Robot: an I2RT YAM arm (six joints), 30 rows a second.
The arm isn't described. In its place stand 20 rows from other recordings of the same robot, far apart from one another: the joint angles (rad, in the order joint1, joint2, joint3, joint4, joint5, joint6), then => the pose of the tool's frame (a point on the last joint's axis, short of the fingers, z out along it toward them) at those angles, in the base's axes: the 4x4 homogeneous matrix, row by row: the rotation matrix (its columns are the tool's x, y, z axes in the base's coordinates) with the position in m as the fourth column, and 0 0 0 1 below.
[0.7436 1.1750 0.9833 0.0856 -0.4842 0.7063] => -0.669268 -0.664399 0.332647 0.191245; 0.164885 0.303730 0.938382 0.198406; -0.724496 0.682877 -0.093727 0.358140; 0 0 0 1
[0.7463 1.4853 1.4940 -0.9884 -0.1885 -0.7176] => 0.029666 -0.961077 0.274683 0.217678; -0.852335 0.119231 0.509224 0.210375; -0.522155 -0.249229 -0.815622 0.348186; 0 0 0 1
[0.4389 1.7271 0.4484 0.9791 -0.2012 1.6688] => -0.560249 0.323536 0.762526 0.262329; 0.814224 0.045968 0.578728 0.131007; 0.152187 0.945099 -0.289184 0.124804; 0 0 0 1
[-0.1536 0.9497 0.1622 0.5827 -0.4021 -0.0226] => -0.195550 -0.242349 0.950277 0.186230; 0.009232 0.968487 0.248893 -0.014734; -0.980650 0.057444 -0.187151 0.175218; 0 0 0 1
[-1.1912 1.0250 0.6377 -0.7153 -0.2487 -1.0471] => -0.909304 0.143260 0.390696 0.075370; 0.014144 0.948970 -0.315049 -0.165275; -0.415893 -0.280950 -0.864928 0.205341; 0 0 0 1
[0.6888 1.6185 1.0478 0.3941 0.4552 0.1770] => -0.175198 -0.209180 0.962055 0.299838; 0.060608 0.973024 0.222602 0.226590; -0.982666 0.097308 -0.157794 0.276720; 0 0 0 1
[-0.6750 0.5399 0.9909 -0.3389 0.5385 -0.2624] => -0.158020 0.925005 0.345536 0.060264; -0.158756 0.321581 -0.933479 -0.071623; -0.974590 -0.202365 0.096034 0.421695; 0 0 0 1
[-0.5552 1.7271 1.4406 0.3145 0.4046 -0.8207] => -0.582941 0.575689 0.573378 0.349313; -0.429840 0.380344 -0.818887 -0.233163; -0.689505 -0.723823 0.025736 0.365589; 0 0 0 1
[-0.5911 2.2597 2.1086 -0.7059 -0.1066 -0.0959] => -0.672266 0.433893 0.599830 0.426147; 0.336526 0.900797 -0.274436 -0.281447; -0.659401 0.017365 -0.751591 0.257040; 0 0 0 1
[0.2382 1.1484 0.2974 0.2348 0.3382 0.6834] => -0.409903 0.386056 0.826402 0.203163; 0.513444 0.846498 -0.140772 0.037175; -0.753893 0.366608 -0.545200 0.147451; 0 0 0 1
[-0.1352 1.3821 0.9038 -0.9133 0.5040 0.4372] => -0.797213 0.597019 0.089558 0.229891; 0.482617 0.719388 -0.499562 -0.048623; -0.362675 -0.355035 -0.861636 0.209827; 0 0 0 1
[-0.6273 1.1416 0.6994 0.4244 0.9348 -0.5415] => -0.527698 0.849388 0.008620 0.187519; 0.004432 0.012901 -0.999907 -0.171323; -0.849420 -0.527611 -0.010572 0.301250; 0 0 0 1
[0.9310 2.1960 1.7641 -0.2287 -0.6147 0.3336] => -0.649762 -0.756175 -0.077516 0.284149; -0.425009 0.276855 0.861811 0.416193; -0.630220 0.592917 -0.501271 0.216247; 0 0 0 1
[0.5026 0.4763 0.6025 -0.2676 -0.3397 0.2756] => -0.321100 -0.681605 0.657502 0.105908; 0.116278 0.660639 0.741643 0.071752; -0.939880 0.314595 -0.132876 0.309745; 0 0 0 1
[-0.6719 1.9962 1.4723 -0.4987 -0.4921 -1.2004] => -0.573557 -0.493827 0.653580 0.343891; -0.593566 0.800403 0.083871 -0.252023; -0.564545 -0.339838 -0.752196 0.193426; 0 0 0 1
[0.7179 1.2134 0.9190 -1.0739 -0.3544 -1.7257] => 0.775307 -0.625673 -0.086212 0.143346; -0.553148 -0.738549 0.385450 0.141596; -0.304838 -0.251154 -0.918692 0.241954; 0 0 0 1
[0.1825 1.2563 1.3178 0.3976 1.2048 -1.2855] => -0.604929 0.631563 0.484962 0.258706; -0.460855 0.218981 -0.860035 0.013942; -0.649364 -0.743757 0.158591 0.477935; 0 0 0 1
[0.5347 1.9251 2.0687 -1.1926 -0.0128 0.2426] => -0.847802 -0.320758 0.422309 0.344031; -0.222935 0.938127 0.264988 0.204282; -0.481177 0.130510 -0.866854 0.360535; 0 0 0 1
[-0.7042 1.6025 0.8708 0.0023 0.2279 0.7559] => 0.151099 0.900728 0.407258 0.247648; 0.748405 0.164915 -0.642411 -0.220929; -0.645801 0.401862 -0.649191 0.185892; 0 0 0 1
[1.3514 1.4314 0.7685 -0.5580 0.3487 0.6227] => -0.686202 -0.605170 0.403603 0.066323; -0.558826 0.793771 0.240085 0.241546; -0.465661 -0.060797 -0.882872 0.170513; 0 0 0 1
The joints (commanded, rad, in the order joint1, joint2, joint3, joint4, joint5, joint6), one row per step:
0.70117, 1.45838, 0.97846, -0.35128, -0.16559, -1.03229
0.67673, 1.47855, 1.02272, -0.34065, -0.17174, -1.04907
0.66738, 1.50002, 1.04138, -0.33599, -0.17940, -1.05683
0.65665, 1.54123, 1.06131, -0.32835, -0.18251, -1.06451
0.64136, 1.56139, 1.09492, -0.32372, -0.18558, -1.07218
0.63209, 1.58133, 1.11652, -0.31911, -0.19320, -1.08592
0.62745, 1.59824, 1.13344, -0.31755, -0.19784, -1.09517
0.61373, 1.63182, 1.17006, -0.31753, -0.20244, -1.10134
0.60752, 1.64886, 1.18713, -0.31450, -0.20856, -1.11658
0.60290, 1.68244, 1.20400, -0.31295, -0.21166, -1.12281
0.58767, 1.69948, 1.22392, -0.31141, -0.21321, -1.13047
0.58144, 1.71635, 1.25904, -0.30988, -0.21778, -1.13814
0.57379, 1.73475, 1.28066, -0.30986, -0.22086, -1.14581
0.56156, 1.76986, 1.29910, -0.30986, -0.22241, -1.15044
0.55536, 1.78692, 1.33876, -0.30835, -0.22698, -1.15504
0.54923, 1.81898, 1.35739, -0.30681, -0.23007, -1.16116
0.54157, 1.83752, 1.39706, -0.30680, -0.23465, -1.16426
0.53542, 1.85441, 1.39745, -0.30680, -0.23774, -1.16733
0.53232, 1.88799, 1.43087, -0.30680, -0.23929, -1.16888
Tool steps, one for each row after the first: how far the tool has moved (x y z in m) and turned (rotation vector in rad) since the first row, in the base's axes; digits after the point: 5 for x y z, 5 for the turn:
0.01210, 0.00032, 0.00909, 0.01854, -0.03335, -0.00819
0.01824, 0.00170, 0.00904, 0.02067, -0.03576, -0.00673
0.02714, 0.00432, 0.00333, 0.01067, -0.02802, -0.00977
0.03624, 0.00490, 0.00813, 0.01999, -0.04538, -0.01756
0.04269, 0.00605, 0.00905, 0.02215, -0.05488, -0.01184
0.04726, 0.00758, 0.00911, 0.02174, -0.05941, -0.00672
0.05759, 0.00918, 0.00973, 0.02321, -0.06358, -0.01292
0.06264, 0.01022, 0.00969, 0.02188, -0.07217, -0.00415
0.06907, 0.01274, 0.00359, 0.01230, -0.06198, -0.00204
0.07644, 0.01092, 0.00411, 0.01196, -0.06937, -0.01081
0.08347, 0.01294, 0.00954, 0.02218, -0.08835, -0.00877
0.08943, 0.01343, 0.00986, 0.02214, -0.09424, -0.00894
0.09789, 0.01320, 0.00280, 0.01149, -0.08234, -0.01655
0.10547, 0.01521, 0.00934, 0.02495, -0.10357, -0.01678
0.11238, 0.01668, 0.00317, 0.01753, -0.09582, -0.01627
0.12032, 0.01798, 0.00883, 0.02972, -0.11393, -0.01895
0.12350, 0.01701, 0.00226, 0.02135, -0.10052, -0.02054
0.13142, 0.02024, -0.00041, 0.02140, -0.10071, -0.02148

